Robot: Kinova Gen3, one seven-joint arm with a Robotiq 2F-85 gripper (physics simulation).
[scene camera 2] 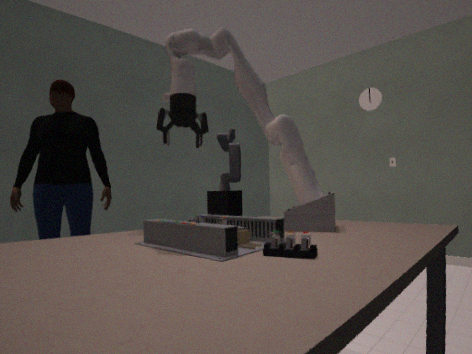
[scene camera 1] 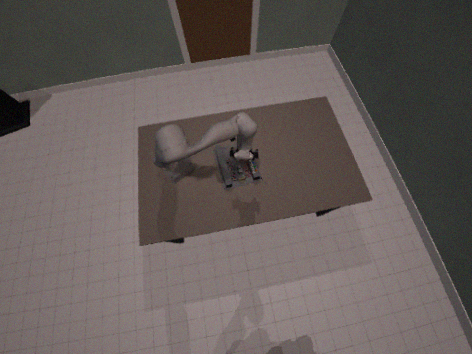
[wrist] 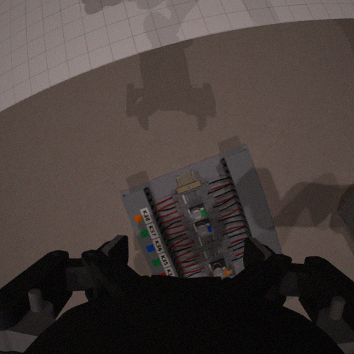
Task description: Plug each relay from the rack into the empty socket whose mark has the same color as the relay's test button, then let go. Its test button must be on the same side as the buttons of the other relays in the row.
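Pixels of known places: gripper, fingertip midpoint: (scene camera 2: 183,146); arm's base, origin of the base link: (scene camera 2: 311,200).
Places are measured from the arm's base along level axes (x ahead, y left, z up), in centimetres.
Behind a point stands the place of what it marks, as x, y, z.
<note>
My gripper (scene camera 1: 245,155) @(41.2, -23.3, 16.9) (scene camera 2: 182,143) @(41.2, -23.3, 16.9) (wrist: 185,250) is open and empty, pointing down high above the relay panel (scene camera 1: 223,167) (scene camera 2: 187,237) (wrist: 262,200). The black rack (scene camera 2: 290,253) @(47.3, 11.0, -8.8) stands on the table beside the panel and holds three upright relays: one with a green button (scene camera 2: 276,240) @(47.4, 8.0, -6.4), one with orange (scene camera 2: 290,241) @(47.0, 10.9, -6.5), one with red (scene camera 2: 306,241) @(46.5, 14.1, -6.3). In the wrist view, relays with green (wrist: 196,212), blue (wrist: 203,228) and orange (wrist: 218,270) buttons sit in the row, buttons on the right. An empty socket (wrist: 190,199) is at the orange-mark end; empty sockets (wrist: 212,250) also show between blue and orange. Gripper parts hide the panel's near end.
Two long grey ducts flank the row; the left one bears coloured marks (wrist: 150,248) and labels K38 to K35, with K34 partly hidden. The arm's base (scene camera 2: 310,215) @(11.1, 3.1, -4.5) stands behind the panel. A person (scene camera 2: 64,140) and another robot (scene camera 2: 234,162) are in the background.
</note>
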